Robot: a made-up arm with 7 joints. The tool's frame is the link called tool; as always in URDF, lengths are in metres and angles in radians.
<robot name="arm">
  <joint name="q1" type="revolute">
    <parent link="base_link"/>
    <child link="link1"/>
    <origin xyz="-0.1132 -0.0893 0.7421" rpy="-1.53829 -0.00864 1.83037"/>
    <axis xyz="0 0 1"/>
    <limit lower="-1.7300" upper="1.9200" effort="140" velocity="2.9"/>
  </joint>
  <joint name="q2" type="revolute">
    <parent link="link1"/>
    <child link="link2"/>
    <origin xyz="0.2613 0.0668 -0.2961" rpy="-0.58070 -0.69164 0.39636"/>
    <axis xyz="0 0 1"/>
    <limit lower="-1.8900" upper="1.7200" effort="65" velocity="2"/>
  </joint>
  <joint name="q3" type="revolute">
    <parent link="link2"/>
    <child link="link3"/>
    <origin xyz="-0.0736 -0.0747 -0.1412" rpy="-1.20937 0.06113 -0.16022"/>
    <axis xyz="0 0 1"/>
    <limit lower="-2.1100" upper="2.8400" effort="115" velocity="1.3"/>
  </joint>
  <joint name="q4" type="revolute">
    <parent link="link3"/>
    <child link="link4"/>
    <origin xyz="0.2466 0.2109 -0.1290" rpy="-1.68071 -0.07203 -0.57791"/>
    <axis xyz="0 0 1"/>
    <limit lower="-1.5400" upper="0.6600" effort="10" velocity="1.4"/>
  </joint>
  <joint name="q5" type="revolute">
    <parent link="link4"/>
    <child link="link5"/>
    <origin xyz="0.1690 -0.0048 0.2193" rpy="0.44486 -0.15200 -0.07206"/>
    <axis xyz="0 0 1"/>
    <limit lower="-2.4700" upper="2.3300" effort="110" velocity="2.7"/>
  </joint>
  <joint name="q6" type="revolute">
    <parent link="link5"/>
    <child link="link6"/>
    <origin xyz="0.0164 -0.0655 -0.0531" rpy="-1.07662 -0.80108 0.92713"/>
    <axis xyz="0 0 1"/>
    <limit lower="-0.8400" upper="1.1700" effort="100" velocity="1.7"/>
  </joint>
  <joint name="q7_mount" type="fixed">
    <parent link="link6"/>
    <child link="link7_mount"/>
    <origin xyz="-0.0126 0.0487 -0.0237"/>
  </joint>
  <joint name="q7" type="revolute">
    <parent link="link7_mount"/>
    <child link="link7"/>
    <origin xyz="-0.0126 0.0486 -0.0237" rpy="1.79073 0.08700 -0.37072"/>
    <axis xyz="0 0 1"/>
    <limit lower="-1.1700" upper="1.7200" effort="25" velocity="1.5"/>
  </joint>
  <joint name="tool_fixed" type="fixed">
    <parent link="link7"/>
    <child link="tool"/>
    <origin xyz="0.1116 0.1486 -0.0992" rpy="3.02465 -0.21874 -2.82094"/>
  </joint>
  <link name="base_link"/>
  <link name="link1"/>
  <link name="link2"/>
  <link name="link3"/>
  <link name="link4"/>
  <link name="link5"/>
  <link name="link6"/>
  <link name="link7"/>
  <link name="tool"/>
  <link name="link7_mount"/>
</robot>
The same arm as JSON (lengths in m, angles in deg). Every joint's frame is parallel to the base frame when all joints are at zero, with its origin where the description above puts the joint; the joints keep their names.
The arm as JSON. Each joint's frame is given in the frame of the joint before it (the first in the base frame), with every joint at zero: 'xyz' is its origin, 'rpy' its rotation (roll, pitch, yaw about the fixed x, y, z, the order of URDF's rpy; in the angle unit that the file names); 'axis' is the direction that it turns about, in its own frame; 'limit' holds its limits. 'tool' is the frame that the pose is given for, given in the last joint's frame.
{
  "units": {
    "length": "m",
    "angle": "deg"
  },
  "joints": [
    {
      "name": "q1",
      "type": "revolute",
      "origin": {
        "xyz": [
          -0.1132,
          -0.0893,
          0.7421
        ],
        "rpy": [
          0.0,
          0.0,
          0.0
        ]
      },
      "axis": [
        -0.965917,
        -0.256804,
        0.032501
      ],
      "limit": {
        "lower": -99.12,
        "upper": 110.01
      }
    },
    {
      "name": "q2",
      "type": "revolute",
      "origin": {
        "xyz": [
          0.2167,
          0.3286,
          -0.0741
        ],
        "rpy": [
          0.0,
          0.0,
          0.0
        ]
      },
      "axis": [
        -0.451486,
        -0.845474,
        -0.285191
      ],
      "limit": {
        "lower": -108.29,
        "upper": 98.55
      }
    },
    {
      "name": "q3",
      "type": "revolute",
      "origin": {
        "xyz": [
          0.095,
          0.0728,
          0.1289
        ],
        "rpy": [
          0.0,
          0.0,
          0.0
        ]
      },
      "axis": [
        0.050201,
        -0.109403,
        -0.992729
      ],
      "limit": {
        "lower": -120.89,
        "upper": 162.72
      }
    },
    {
      "name": "q4",
      "type": "revolute",
      "origin": {
        "xyz": [
          -0.0935,
          0.3243,
          0.0895
        ],
        "rpy": [
          0.0,
          0.0,
          0.0
        ]
      },
      "axis": [
        0.0,
        1.0,
        0.0
      ],
      "limit": {
        "lower": -88.24,
        "upper": 37.82
      }
    },
    {
      "name": "q5",
      "type": "revolute",
      "origin": {
        "xyz": [
          -0.1671,
          0.2193,
          -0.0255
        ],
        "rpy": [
          0.0,
          0.0,
          0.0
        ]
      },
      "axis": [
        0.217491,
        0.892263,
        -0.395683
      ],
      "limit": {
        "lower": -141.52,
        "upper": 133.5
      }
    },
    {
      "name": "q6",
      "type": "revolute",
      "origin": {
        "xyz": [
          -0.0202,
          -0.0728,
          -0.041
        ],
        "rpy": [
          0.0,
          0.0,
          0.0
        ]
      },
      "axis": [
        0.92448,
        0.265794,
        0.273294
      ],
      "limit": {
        "lower": -48.13,
        "upper": 67.04
      }
    },
    {
      "name": "q7",
      "type": "revolute",
      "origin": {
        "xyz": [
          -0.0575,
          -0.0568,
          0.0763
        ],
        "rpy": [
          0.0,
          0.0,
          0.0
        ]
      },
      "axis": [
        0.1139,
        -0.217001,
        -0.969504
      ],
      "limit": {
        "lower": -67.04,
        "upper": 98.55
      }
    }
  ],
  "tool": {
    "origin": {
      "xyz": [
        0.0977,
        0.1706,
        0.0756
      ],
      "rpy": [
        0.0,
        0.0,
        -90.0
      ]
    }
  }
}

